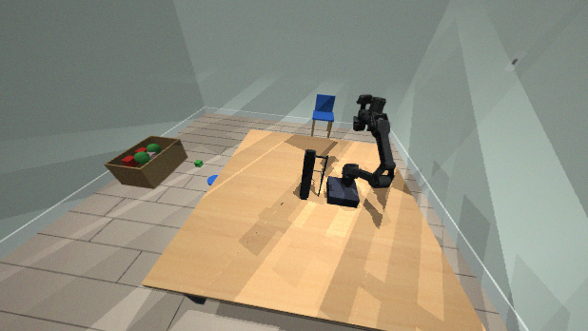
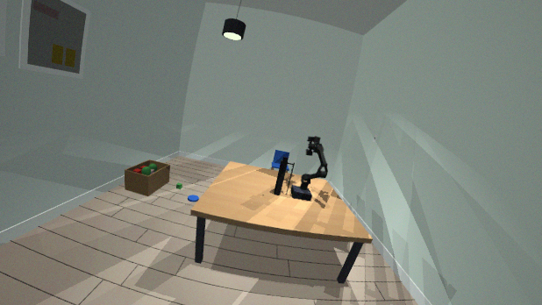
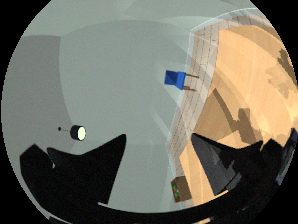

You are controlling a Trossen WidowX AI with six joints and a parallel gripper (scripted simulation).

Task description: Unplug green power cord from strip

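My gripper tip is now 30 cm above the green plug, 23 cm short of it and 22 cm to the right of it. Also, from my gripper tip: thin dark cord (35 cm below, 21 cm to the left, 14 cm ahead).
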